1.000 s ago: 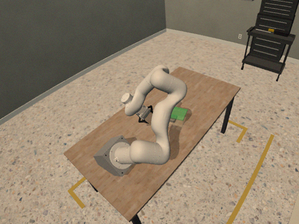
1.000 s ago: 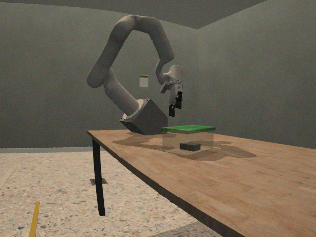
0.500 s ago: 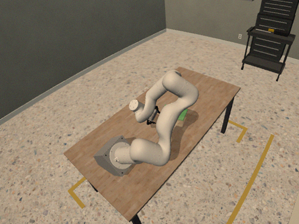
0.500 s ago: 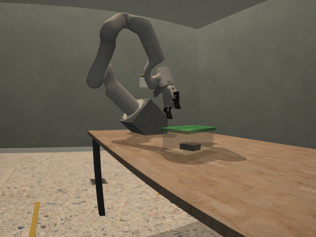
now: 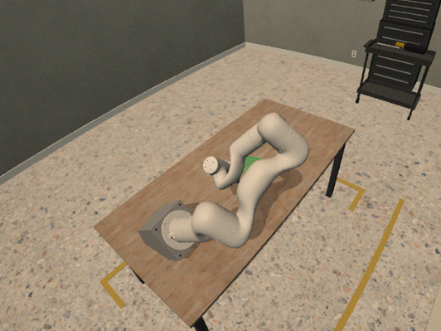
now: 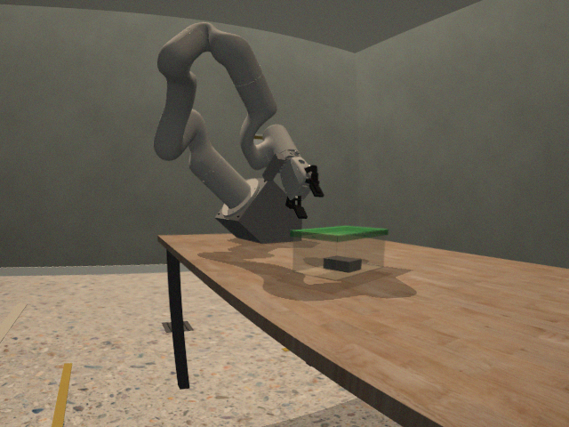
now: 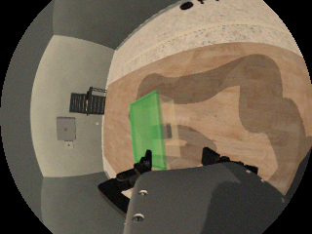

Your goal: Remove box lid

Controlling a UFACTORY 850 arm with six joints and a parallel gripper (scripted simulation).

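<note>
My gripper is now 16 cm short of the green lid, 6 cm above it and 1 cm to the right of it. The rest, counted from my hand: box (16 cm ahead, 11 cm below, 1 cm to the left).
</note>
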